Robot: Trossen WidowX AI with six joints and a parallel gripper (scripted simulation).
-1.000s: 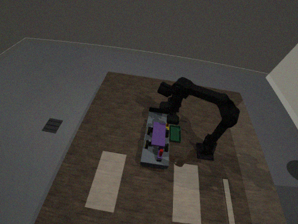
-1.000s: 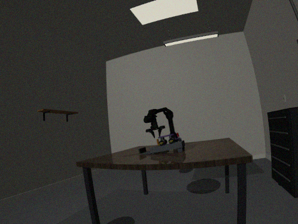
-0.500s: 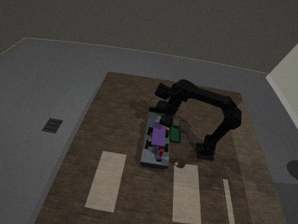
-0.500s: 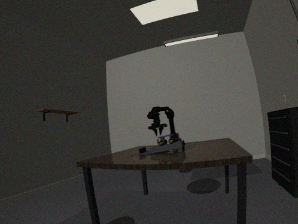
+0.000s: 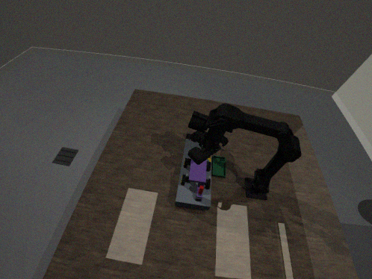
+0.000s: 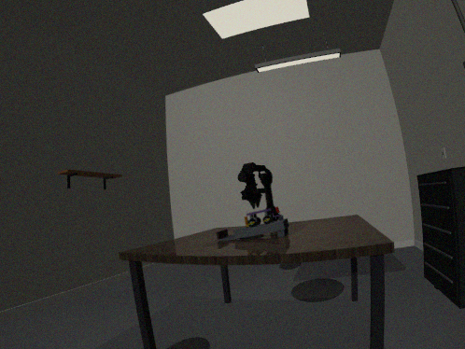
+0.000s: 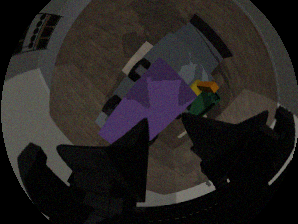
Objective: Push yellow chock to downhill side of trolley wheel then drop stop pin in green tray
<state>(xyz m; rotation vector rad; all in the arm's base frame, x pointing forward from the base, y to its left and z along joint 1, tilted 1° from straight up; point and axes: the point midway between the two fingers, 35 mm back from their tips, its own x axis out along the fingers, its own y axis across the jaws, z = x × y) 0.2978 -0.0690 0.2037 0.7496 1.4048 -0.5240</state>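
The red-headed stop pin lies 1 cm ahead of my gripper tip, 14 cm to the left of it and 4 cm below it. From my gripper tip the other things lie so: yellow chock 5 cm behind, 5 cm to the right, 9 cm below; then dark raised ramp end 1 cm behind, 23 cm to the right, 15 cm below; then purple trolley 2 cm ahead, 3 cm to the left, 6 cm below.
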